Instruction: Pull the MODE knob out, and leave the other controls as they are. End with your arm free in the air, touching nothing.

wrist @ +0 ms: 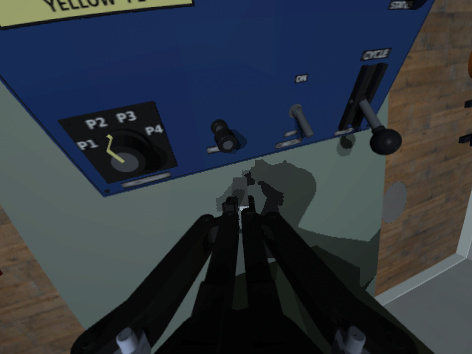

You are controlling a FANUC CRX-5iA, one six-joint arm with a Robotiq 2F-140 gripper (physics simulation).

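Places are measured from the arm's base along level axes (x ahead, y left, z up), in millimetres.
Where they show: gripper, fingertip midpoint: (240,187).
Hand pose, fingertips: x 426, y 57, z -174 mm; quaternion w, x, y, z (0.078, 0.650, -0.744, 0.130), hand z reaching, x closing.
Note:
After its pixels a point has its place.
A small black knob (225,139) {z -191, x 483, y 59 mm}, which looks like the MODE knob, stands out from the blue panel (240,65) {z -200, x 560, y 22 mm} between the rotary selector and the toggle switch. The label beside it is seen too flat to read. How far out the knob sits is hard to tell. My gripper (240,187) {z -173, x 426, y 57 mm} is shut and empty. In the picture its fingertips are below the knob and the panel's lower edge, apart from the knob.
The rotary selector (128,159) {z -204, x 484, y 171 mm} with a yellow pointer is on the left, marked P1 to P4. A grey toggle switch (303,122) {z -211, x 480, y -60 mm} and the ball-ended CYCLE lever (385,141) {z -175, x 432, y -168 mm} are on the right. A pale green surface (135,235) {z -331, x 325, y 252 mm} lies below, with wooden floor (420,200) beyond.

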